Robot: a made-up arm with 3 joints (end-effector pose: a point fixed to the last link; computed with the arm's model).
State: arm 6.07 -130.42 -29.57
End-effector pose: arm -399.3 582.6 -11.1 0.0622 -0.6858 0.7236 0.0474
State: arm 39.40 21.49 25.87
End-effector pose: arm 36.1 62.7 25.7 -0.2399 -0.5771 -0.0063 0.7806
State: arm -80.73 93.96 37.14
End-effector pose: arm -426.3 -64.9 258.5 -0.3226 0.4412 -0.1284 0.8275
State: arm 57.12 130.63 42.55
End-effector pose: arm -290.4 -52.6 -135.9 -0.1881 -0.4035 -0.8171 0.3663
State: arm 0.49 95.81 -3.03
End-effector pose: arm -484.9 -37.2 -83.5 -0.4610 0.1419 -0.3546 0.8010
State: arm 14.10 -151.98 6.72
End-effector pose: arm -534.2 415.6 -55.7 -0.2917 0.4318 -0.8504 0.0728
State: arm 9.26 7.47 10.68
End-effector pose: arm -45.0 150.6 -81.2 -0.2008 -0.3739 0.1724 0.8889
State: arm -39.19 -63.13 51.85
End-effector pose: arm -274.3 442.3 297.3 0.6813 -0.1804 0.3346 0.6256
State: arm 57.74 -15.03 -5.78
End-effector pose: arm 168.9 115.2 69.8 -0.5176 -0.6019 0.2389 0.5593
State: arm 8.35 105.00 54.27
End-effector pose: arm -361.0 -48.5 36.2 -0.2809 -0.2972 -0.6053 0.6830
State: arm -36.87 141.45 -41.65
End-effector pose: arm -741.5 156.2 397.4 -0.4856 0.7668 -0.1702 0.3838
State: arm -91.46 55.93 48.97
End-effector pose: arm -357.2 66.3 170.1 0.0268 0.4223 -0.1127 0.8990
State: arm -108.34 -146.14 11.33
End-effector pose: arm -126.0 122.5 738.9 0.8862 -0.4500 0.0365 0.1038
